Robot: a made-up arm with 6 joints. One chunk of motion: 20 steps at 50 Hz.
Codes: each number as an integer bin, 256 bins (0 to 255) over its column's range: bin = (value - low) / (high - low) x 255, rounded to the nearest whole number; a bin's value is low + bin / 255 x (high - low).
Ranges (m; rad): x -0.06..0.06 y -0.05..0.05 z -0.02..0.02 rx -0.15..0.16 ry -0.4..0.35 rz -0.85..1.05
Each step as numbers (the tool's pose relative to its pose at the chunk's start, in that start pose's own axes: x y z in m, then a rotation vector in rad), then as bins.
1 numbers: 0.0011 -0.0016 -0.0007 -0.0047 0.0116 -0.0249
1 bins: 130 123 123 120 140 111
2 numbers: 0.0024 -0.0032 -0.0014 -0.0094 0.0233 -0.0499
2 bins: 133 119 119 116 144 107
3 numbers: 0.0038 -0.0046 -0.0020 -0.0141 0.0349 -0.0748
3 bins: 136 116 115 112 148 104
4 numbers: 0.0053 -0.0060 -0.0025 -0.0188 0.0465 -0.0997
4 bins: 139 112 112 108 152 101
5 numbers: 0.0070 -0.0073 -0.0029 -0.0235 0.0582 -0.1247
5 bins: 142 109 109 104 156 97
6 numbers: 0.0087 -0.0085 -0.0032 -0.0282 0.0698 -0.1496
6 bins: 146 106 107 100 160 94
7 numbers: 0.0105 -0.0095 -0.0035 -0.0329 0.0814 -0.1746
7 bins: 150 103 105 96 164 91
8 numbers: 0.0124 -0.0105 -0.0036 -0.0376 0.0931 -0.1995
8 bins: 154 101 105 92 168 87
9 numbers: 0.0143 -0.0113 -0.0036 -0.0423 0.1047 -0.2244
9 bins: 158 99 105 89 172 84
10 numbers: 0.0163 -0.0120 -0.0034 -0.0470 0.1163 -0.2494
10 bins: 162 97 106 85 176 81
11 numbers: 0.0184 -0.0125 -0.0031 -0.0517 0.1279 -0.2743
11 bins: 167 96 108 81 179 77
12 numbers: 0.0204 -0.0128 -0.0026 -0.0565 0.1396 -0.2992
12 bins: 171 95 111 77 183 74
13 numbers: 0.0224 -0.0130 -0.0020 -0.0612 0.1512 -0.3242
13 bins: 175 94 115 73 187 71
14 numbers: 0.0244 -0.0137 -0.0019 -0.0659 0.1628 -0.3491
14 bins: 179 93 115 69 191 67
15 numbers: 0.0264 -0.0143 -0.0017 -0.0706 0.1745 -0.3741
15 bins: 184 91 117 65 195 64
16 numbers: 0.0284 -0.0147 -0.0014 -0.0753 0.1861 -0.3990
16 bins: 188 90 119 61 199 61
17 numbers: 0.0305 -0.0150 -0.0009 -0.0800 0.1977 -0.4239
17 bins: 192 89 122 58 203 57
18 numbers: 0.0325 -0.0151 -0.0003 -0.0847 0.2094 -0.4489
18 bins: 197 89 126 54 207 54
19 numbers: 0.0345 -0.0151 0.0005 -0.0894 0.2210 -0.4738
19 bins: 201 89 131 50 211 50
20 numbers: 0.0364 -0.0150 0.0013 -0.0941 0.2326 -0.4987
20 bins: 205 89 136 46 215 47
